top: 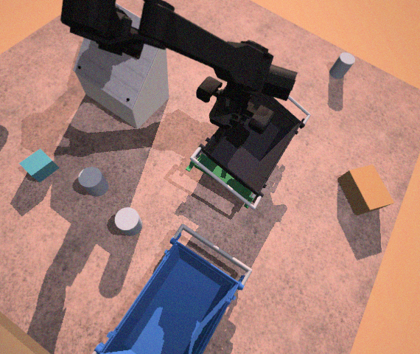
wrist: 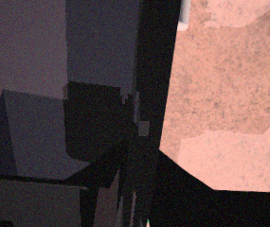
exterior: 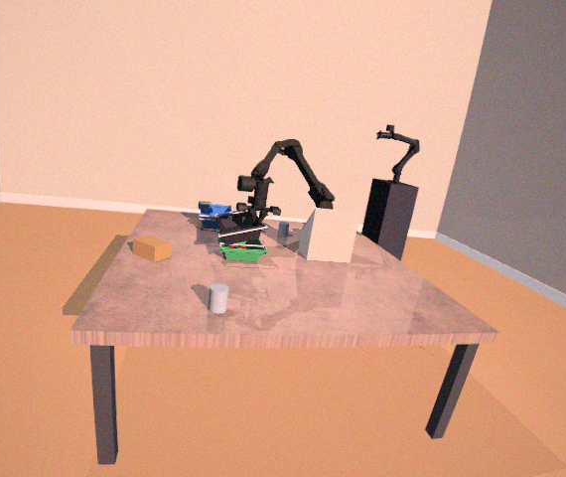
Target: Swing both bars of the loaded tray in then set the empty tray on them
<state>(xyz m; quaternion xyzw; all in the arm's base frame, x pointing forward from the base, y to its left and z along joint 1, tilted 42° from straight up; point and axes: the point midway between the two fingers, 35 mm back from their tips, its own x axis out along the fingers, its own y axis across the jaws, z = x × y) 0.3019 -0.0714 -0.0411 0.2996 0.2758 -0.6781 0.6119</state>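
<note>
My gripper tip is 70 mm short of the dark tray, 10 mm to the left of it and 10 mm below it. From my gripper tip the other things lie so: teal block (380 mm behind, 330 mm to the right, 90 mm below); then orange box (420 mm ahead, 70 mm to the left, 80 mm below).
</note>
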